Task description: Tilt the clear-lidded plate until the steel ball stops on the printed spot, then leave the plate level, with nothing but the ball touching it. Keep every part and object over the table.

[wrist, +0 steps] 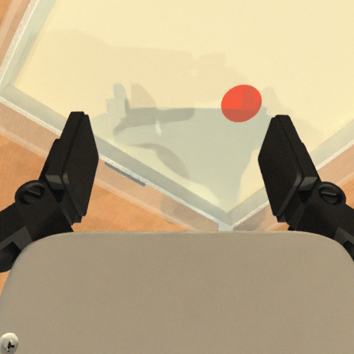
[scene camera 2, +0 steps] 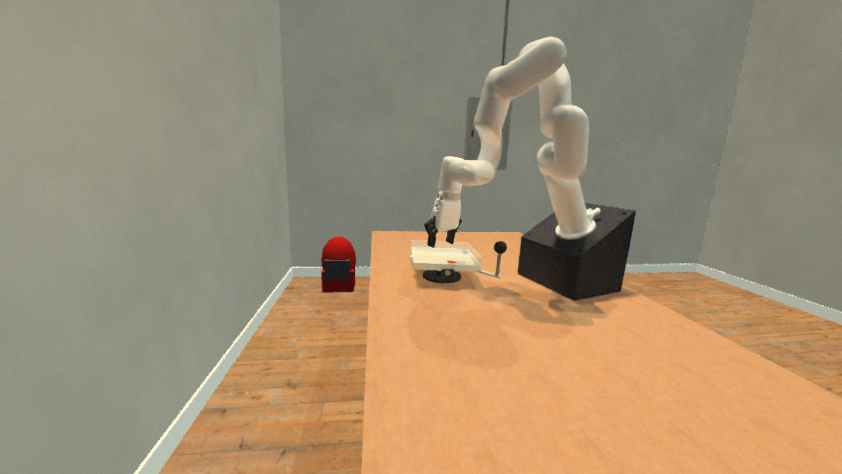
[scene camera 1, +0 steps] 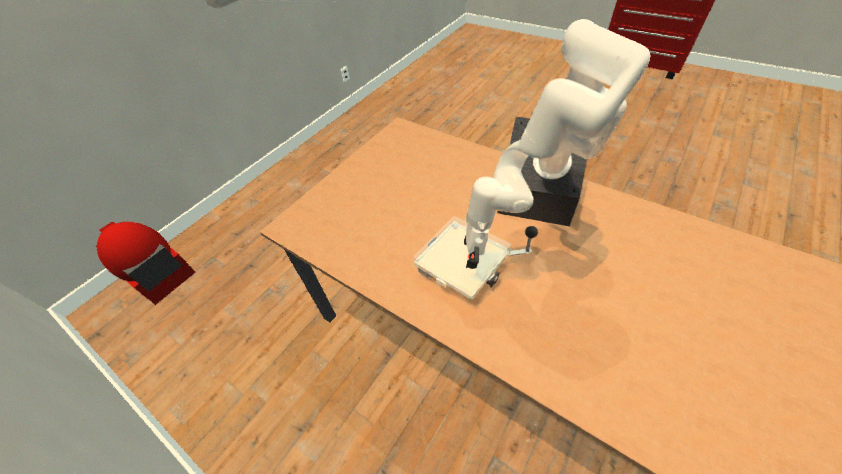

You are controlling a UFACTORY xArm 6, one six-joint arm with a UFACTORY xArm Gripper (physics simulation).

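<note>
The clear-lidded plate (scene camera 1: 443,259) (scene camera 2: 425,259) (wrist: 295,40) is a cream square tray on a black round foot (scene camera 2: 441,277). Its exact tilt is hard to tell. The red printed spot (scene camera 2: 451,261) (wrist: 241,103) lies off-centre, towards one corner. A small grey thing (scene camera 1: 453,226) (scene camera 2: 464,252), perhaps the steel ball, is at the plate's back-left corner in scene camera 1; the ball does not show in the wrist view. My gripper (scene camera 1: 469,252) (scene camera 2: 441,242) (wrist: 179,135) is open and empty, pointing down over the plate. Whether its tips touch the lid cannot be told.
A bent grey arm with a black ball knob (scene camera 1: 530,231) (scene camera 2: 500,247) sticks out from the plate towards my black base (scene camera 1: 547,203) (scene camera 2: 574,264). A dark side knob (scene camera 1: 493,279) is at the plate's edge. The wooden table (scene camera 1: 648,329) (scene camera 2: 530,412) has its left edge beyond the plate.
</note>
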